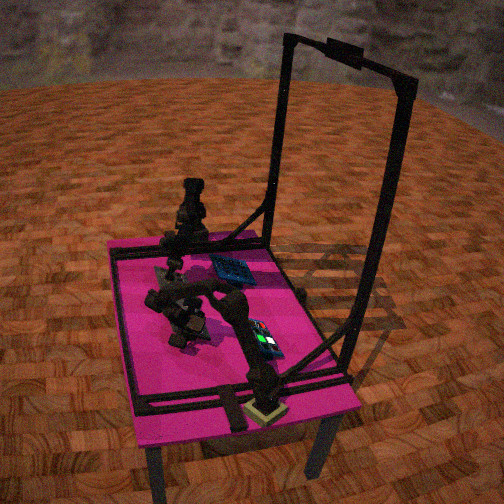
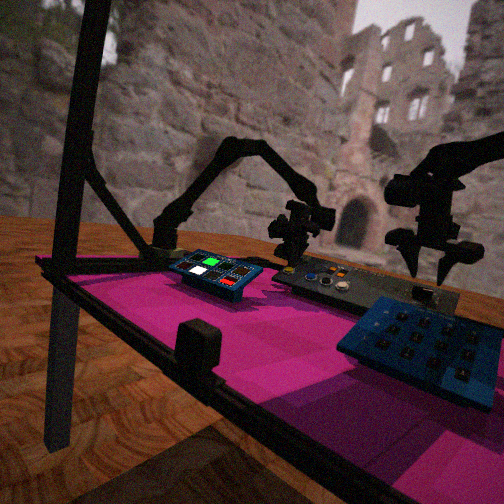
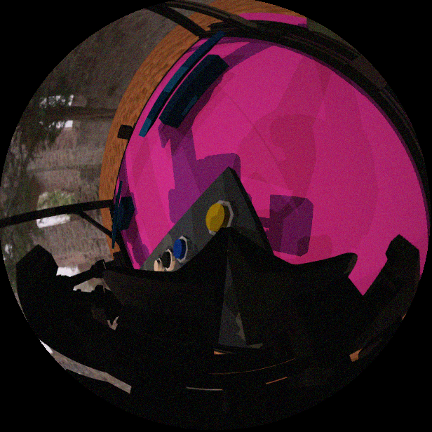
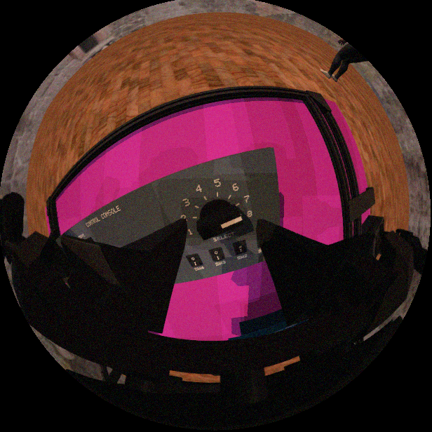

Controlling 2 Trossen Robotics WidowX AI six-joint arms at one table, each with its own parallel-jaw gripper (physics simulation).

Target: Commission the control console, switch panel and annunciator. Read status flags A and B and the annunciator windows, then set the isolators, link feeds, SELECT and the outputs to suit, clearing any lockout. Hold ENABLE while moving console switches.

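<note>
The grey control console (image 2: 370,290) (image 1: 161,276) (image 3: 201,209) (image 4: 160,197) lies at the table's far side. My left gripper (image 2: 295,256) (image 1: 180,340) (image 3: 225,232) is shut and empty. Its tips rest on the console's left end beside a yellow button (image 3: 215,217) and a blue button (image 3: 179,248). My right gripper (image 2: 428,278) (image 1: 172,274) (image 4: 222,224) is open and empty. It hangs just above the black SELECT knob (image 4: 219,217) (image 2: 423,294), one finger on each side. The knob's pointer is near 8. The blue switch panel (image 2: 425,345) (image 1: 232,270) lies in front. The annunciator (image 2: 215,272) (image 1: 265,337) shows green, white and red windows.
Three small rocker switches (image 4: 217,254) sit below the knob. A black gantry frame (image 1: 395,175) (image 2: 75,150) stands along one table edge, and a black block (image 2: 197,345) sits on the front rail. The magenta table top (image 1: 165,370) (image 2: 280,345) carries everything.
</note>
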